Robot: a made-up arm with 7 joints.
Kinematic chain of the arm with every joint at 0, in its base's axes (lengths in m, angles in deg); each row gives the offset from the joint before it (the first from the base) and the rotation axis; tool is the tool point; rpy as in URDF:
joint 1: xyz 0.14 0 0.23 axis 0.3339 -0.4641 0.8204
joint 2: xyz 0 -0.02 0.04 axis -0.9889 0.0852 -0.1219
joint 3: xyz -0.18 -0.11 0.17 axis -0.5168 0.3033 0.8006
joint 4: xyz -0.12 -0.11 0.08 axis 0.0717 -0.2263 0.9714
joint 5: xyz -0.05 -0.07 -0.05 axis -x
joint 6: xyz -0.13 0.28 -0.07 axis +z
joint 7: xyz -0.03 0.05 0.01 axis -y
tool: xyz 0.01 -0.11 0.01 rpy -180 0 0
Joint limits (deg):
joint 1: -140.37..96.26
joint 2: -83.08..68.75
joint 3: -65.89..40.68
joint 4: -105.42..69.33
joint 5: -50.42..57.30
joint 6: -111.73..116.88
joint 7: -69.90..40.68
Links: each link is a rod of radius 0.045 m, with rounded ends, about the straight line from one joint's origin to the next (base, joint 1, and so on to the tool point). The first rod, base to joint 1, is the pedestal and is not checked.
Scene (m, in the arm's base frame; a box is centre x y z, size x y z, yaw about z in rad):
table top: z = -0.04
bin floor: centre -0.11 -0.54 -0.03 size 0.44 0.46 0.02 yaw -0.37
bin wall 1: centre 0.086 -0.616 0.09 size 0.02 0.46 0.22 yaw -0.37
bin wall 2: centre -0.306 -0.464 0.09 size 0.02 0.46 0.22 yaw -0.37
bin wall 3: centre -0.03 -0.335 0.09 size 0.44 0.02 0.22 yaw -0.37
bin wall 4: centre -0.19 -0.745 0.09 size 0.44 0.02 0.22 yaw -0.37
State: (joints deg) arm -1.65 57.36 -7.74 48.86 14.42 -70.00 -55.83
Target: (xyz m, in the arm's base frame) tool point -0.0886 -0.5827 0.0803
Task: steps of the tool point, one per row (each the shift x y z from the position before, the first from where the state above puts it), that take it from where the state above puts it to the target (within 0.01 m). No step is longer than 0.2 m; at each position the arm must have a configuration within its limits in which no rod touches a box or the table.
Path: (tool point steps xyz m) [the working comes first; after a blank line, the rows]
Joints at the target: 54.94 25.07 -0.95 59.08 12.77 -76.02 -56.47
Straight joint move there: touches bin wall 2.

1: 0.0188 -0.1718 -0.0020
2: 0.0683 -0.1608 -0.0190
3: 0.1136 -0.1317 -0.0287
4: 0.1476 -0.0876 -0.0298
5: 0.0005 -0.0239 -0.1563
6: -0.0005 0.0239 -0.1364

